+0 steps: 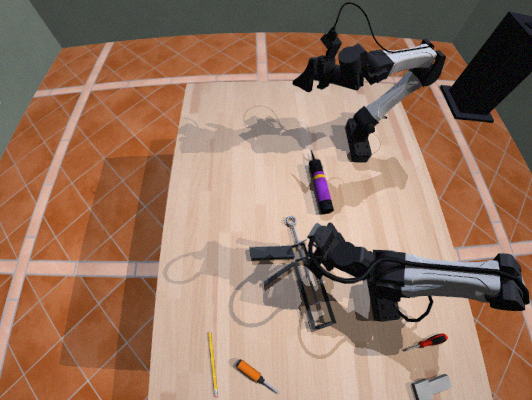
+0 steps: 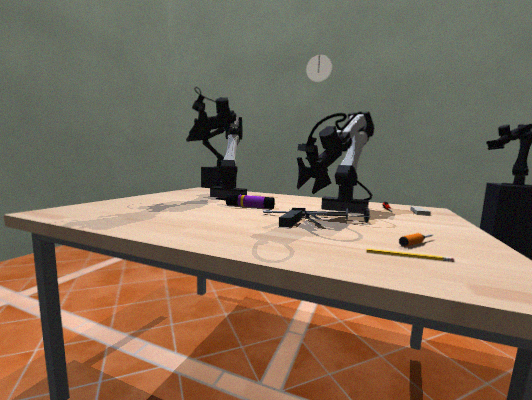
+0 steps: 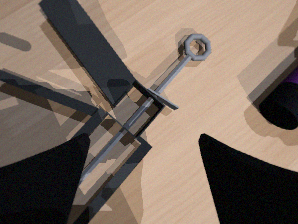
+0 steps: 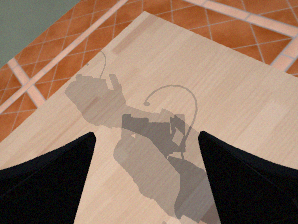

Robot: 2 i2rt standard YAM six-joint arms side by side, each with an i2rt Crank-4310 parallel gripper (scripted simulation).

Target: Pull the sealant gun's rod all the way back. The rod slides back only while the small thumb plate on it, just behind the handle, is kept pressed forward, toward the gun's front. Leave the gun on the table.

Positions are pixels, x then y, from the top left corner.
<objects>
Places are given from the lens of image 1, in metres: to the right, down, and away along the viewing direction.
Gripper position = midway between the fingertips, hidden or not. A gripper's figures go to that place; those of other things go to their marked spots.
my right gripper [image 1: 300, 79]: 0.12, -0.41, 0.80
sealant cartridge [image 1: 320, 184]: 0.20, -0.06, 0.92
</objects>
